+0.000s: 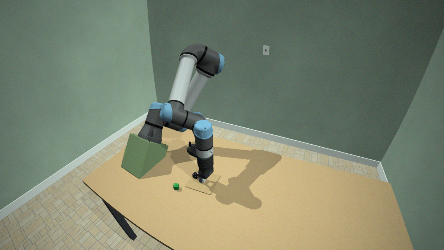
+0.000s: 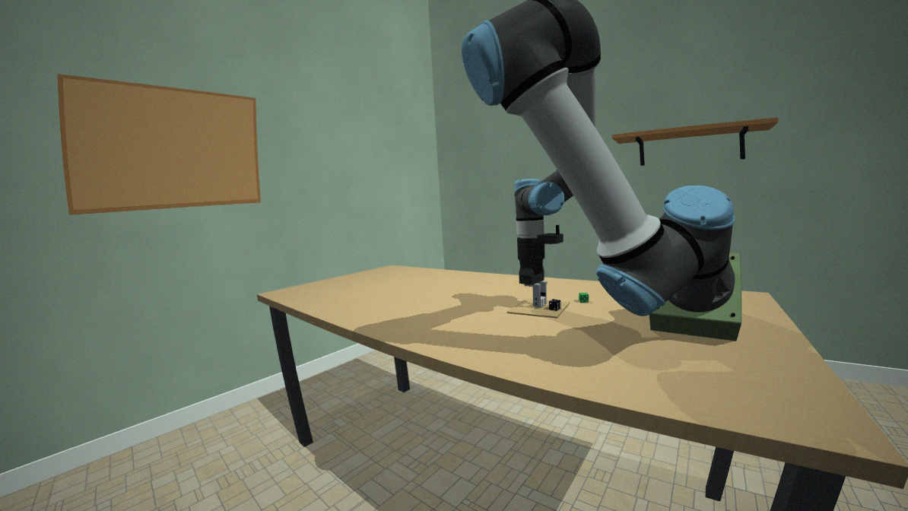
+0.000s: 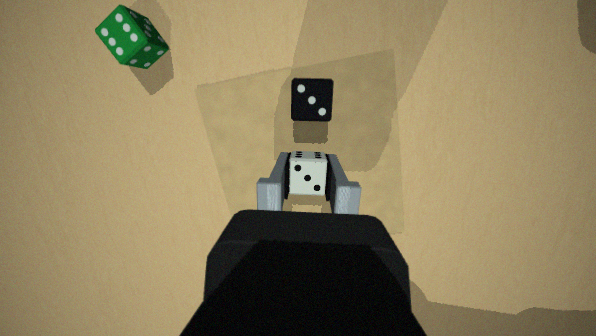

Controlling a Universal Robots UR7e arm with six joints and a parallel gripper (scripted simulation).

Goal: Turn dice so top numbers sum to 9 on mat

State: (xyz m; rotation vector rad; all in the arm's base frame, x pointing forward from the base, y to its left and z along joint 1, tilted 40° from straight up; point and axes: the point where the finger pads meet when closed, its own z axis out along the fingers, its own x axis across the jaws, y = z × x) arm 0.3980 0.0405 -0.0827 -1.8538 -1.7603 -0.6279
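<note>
Right now my hand is 1 cm above the white die. From my hand the other things lie so: green die 9 cm behind, 11 cm to the right, 1 cm below; black die 5 cm behind, 1 cm below; tan mat 2 cm below.
</note>
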